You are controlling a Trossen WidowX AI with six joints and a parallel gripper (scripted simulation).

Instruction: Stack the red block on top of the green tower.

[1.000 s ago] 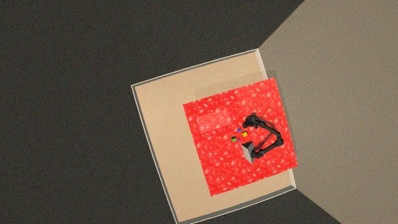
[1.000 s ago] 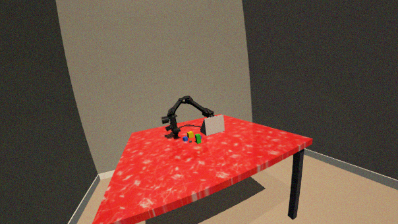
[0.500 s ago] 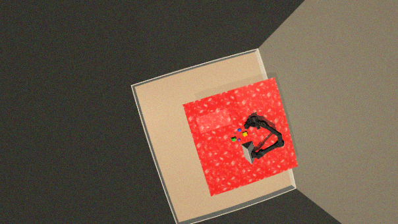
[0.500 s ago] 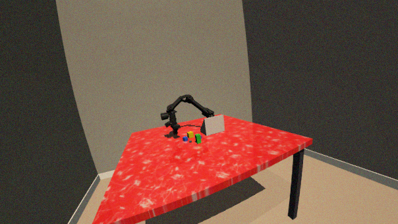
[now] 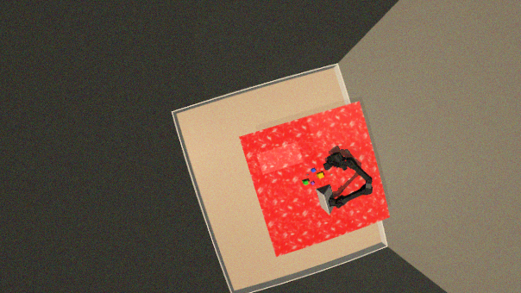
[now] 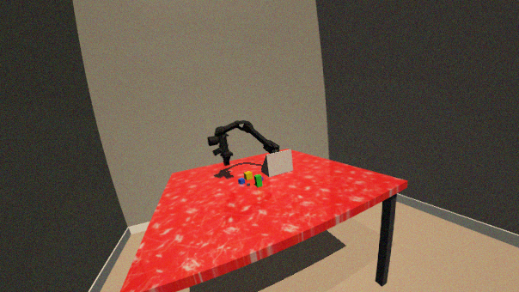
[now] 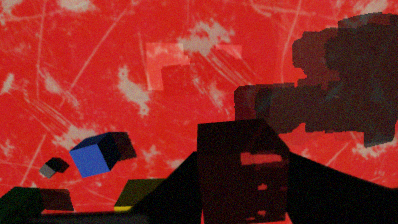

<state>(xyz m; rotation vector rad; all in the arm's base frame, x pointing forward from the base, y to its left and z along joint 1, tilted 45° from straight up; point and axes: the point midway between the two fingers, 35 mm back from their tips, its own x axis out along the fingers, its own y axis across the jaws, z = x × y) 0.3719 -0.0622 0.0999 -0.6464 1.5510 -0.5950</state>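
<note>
Right now the grey cube is 20 cm to the left of my gripper tip, 11 cm below it and 7 cm behind it. The rest, counted from my gripper tip: blue block 14 cm to the left, 10 cm below, 5 cm behind; then yellow block 12 cm behind, 10 cm below, 9 cm to the left; then red block 1 cm above.
</note>
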